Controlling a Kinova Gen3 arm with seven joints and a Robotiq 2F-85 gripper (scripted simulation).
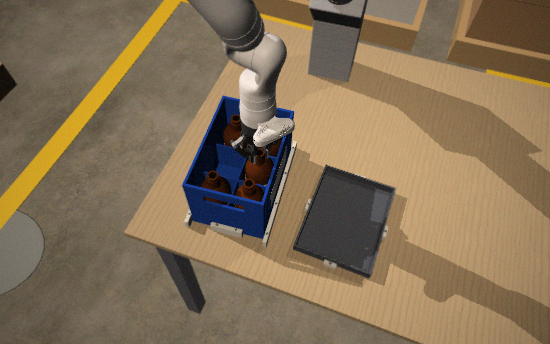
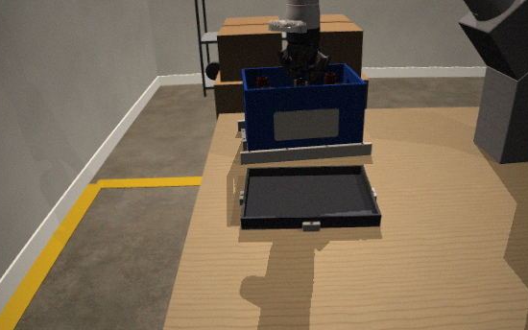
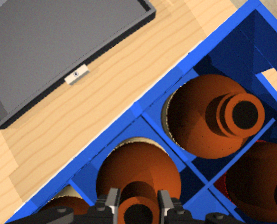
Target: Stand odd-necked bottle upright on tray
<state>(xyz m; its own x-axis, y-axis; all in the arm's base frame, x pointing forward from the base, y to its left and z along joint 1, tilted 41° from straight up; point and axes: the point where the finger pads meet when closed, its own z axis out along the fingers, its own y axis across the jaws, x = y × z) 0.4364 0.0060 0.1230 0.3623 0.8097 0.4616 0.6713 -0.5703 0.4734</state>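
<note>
My hand is 70 mm above the blue crate, 40 mm to the left of it and 10 mm short of it. From my hand the other things lie so: dark grey tray 230 mm to the left, 140 mm below, 40 mm behind.
</note>
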